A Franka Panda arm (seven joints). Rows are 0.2 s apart.
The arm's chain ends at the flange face. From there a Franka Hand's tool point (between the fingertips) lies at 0.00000 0.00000 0.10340 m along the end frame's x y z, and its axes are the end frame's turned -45 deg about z.
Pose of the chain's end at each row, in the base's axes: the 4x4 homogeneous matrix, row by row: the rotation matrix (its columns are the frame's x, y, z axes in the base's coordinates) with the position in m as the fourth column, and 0 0 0 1 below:
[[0.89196 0.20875 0.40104 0.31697], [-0.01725 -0.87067 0.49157 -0.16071], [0.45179 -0.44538 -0.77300 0.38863], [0 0 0 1]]
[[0.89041 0.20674 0.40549 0.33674], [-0.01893 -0.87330 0.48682 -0.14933], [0.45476 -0.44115 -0.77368 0.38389], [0 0 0 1]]
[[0.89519 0.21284 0.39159 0.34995], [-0.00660 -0.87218 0.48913 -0.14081], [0.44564 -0.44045 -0.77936 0.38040], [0 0 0 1]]
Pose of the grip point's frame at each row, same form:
[[0.48310 0.77832 0.40104 0.35844], [0.60346 -0.62785 0.49157 -0.10988], [0.63439 0.00453 -0.77300 0.30870], [0 0 0 1]]
[[0.48343 0.77580 0.40549 0.37867], [0.60413 -0.63090 0.48682 -0.09899], [0.63350 0.00962 -0.77368 0.30389], [0 0 0 1]]
[[0.48249 0.78350 0.39159 0.39044], [0.61206 -0.62139 0.48913 -0.09023], [0.62656 0.00367 -0.77936 0.29981], [0 0 0 1]]

